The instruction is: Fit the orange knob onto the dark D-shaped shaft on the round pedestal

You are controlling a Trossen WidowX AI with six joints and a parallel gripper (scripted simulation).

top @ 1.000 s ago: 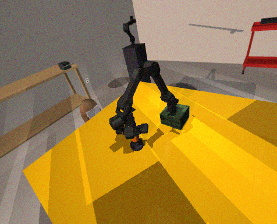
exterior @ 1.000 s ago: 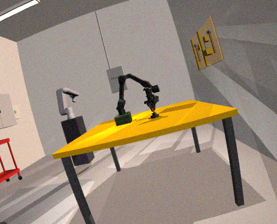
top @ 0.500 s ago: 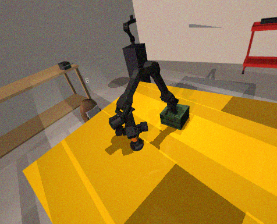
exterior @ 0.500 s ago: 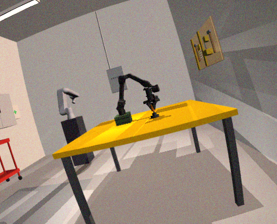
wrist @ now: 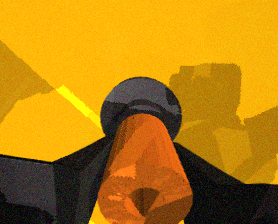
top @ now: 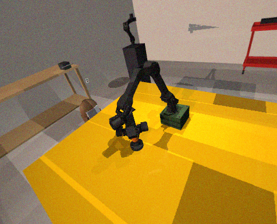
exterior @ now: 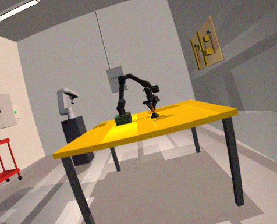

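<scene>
Now: gripper tip 2 cm below the orange knob. Round my gripper tip: pedestal (4 cm below).
</scene>
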